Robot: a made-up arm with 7 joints. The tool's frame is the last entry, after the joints.
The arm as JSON. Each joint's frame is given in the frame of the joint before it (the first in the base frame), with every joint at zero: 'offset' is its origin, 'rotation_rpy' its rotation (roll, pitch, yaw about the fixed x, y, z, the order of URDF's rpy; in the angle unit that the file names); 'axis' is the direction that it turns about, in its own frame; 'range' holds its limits. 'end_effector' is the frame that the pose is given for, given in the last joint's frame.
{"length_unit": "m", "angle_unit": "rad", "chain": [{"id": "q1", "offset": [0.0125, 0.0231, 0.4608], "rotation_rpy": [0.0, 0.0, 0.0], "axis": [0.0, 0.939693, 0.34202], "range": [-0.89, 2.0]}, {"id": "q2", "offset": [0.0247, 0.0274, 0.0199], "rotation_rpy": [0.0, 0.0, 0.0], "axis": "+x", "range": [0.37, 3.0]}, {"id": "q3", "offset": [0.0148, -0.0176, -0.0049], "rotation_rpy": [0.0, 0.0, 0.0], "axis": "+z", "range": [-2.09, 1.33]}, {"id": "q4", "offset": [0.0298, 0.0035, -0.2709], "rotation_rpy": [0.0, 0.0, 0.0], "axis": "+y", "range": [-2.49, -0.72]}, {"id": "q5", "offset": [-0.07, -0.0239, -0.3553], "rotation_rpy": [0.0, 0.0, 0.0], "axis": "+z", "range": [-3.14, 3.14]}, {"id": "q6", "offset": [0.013, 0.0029, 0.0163], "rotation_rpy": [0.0, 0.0, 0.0], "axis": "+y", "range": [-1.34, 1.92]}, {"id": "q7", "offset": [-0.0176, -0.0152, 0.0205], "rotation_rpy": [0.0, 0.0, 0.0], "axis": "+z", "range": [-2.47, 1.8]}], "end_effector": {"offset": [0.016, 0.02, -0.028], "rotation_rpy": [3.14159, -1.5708, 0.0]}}
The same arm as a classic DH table. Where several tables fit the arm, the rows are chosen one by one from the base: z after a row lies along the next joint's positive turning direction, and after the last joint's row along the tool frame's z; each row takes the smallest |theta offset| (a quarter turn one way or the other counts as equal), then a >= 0, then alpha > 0; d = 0 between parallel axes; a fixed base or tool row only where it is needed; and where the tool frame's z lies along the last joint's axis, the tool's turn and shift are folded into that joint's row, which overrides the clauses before.
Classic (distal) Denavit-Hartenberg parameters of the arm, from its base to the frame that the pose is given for. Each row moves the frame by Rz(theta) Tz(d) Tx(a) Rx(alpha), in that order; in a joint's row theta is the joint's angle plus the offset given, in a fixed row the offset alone. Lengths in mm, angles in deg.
base (fixed): d 452.4  theta offset 0.00  a 12.5  alpha -70.00
q1: d 57.1  theta offset -90.00  a 9.3  alpha -90.00
q2: d 39.5  theta offset 70.00  a 17.6  alpha 90.00
q3: d -275.8  theta offset 90.00  a 29.8  alpha -90.00
q4: d -20.4  theta offset 0.00  a -70.0  alpha 90.00
q5: d -339.0  theta offset 0.00  a 13.0  alpha -90.00
q6: d -12.3  theta offset 0.00  a -17.6  alpha 90.00
q7: d -7.5  theta offset 90.00  a 20.0  alpha 90.00
tool (fixed): d 16.0  theta offset 90.00  a 0.0  alpha 0.00
Joint limits (deg, base to tool): -50.99..114.59 21.20..171.89 -119.75..76.20 -142.67..-41.25 -179.91..179.91 -76.78..110.01 -141.52..103.13

